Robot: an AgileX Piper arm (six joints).
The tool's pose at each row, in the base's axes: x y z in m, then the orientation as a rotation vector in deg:
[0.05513, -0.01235, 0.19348, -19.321, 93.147, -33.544]
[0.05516, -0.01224, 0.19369, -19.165, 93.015, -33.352]
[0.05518, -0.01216, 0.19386, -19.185, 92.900, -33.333]
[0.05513, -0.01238, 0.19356, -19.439, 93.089, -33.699]
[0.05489, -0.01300, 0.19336, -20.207, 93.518, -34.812]
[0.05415, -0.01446, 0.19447, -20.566, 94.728, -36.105]
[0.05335, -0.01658, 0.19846, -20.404, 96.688, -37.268]
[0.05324, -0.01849, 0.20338, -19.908, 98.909, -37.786]
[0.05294, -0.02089, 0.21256, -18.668, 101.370, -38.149]
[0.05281, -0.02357, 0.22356, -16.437, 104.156, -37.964]
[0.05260, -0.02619, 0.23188, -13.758, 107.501, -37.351]
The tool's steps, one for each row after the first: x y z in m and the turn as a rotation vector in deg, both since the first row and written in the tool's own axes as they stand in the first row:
[-0.00024, -0.00002, 0.00000, 0.015, -0.151, 0.219]
[-0.00043, -0.00005, -0.00001, 0.027, -0.267, 0.218]
[-0.00005, -0.00007, 0.00000, 0.042, -0.030, -0.171]
[0.00048, -0.00050, -0.00011, 0.132, 0.557, -1.348]
[0.00045, -0.00240, -0.00065, 0.324, 1.986, -2.368]
[-0.00161, -0.00645, -0.00129, 0.503, 4.153, -2.974]
[-0.00466, -0.01076, -0.00134, 0.410, 6.433, -2.984]
[-0.01096, -0.01785, -0.00173, 0.566, 9.003, -2.441]
[-0.01864, -0.02616, -0.00201, 0.851, 11.888, -0.976]
[-0.02412, -0.03295, -0.00223, 0.951, 15.279, 0.965]

